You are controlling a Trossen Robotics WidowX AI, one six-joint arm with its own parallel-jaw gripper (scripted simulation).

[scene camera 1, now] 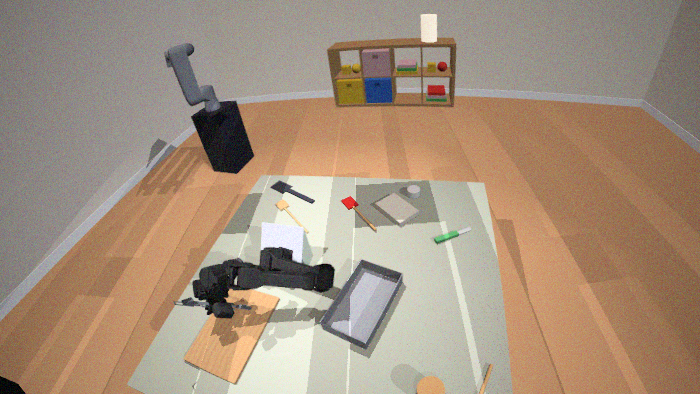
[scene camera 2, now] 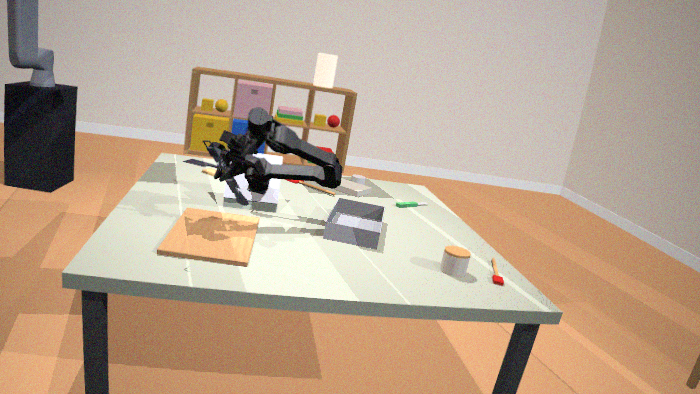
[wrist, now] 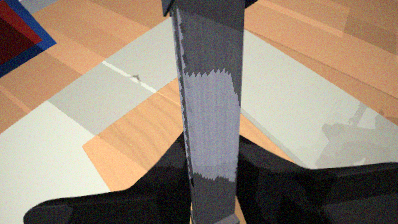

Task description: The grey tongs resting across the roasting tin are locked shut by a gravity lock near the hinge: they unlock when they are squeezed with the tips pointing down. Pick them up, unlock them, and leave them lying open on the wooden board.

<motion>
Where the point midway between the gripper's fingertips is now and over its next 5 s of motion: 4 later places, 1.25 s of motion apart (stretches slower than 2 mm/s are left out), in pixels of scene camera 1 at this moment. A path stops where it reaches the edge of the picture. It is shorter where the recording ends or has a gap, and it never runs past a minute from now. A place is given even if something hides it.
The gripper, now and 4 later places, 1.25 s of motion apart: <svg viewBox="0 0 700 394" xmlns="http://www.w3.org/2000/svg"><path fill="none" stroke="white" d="M207 312L205 316L214 320L221 327L216 320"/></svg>
</motion>
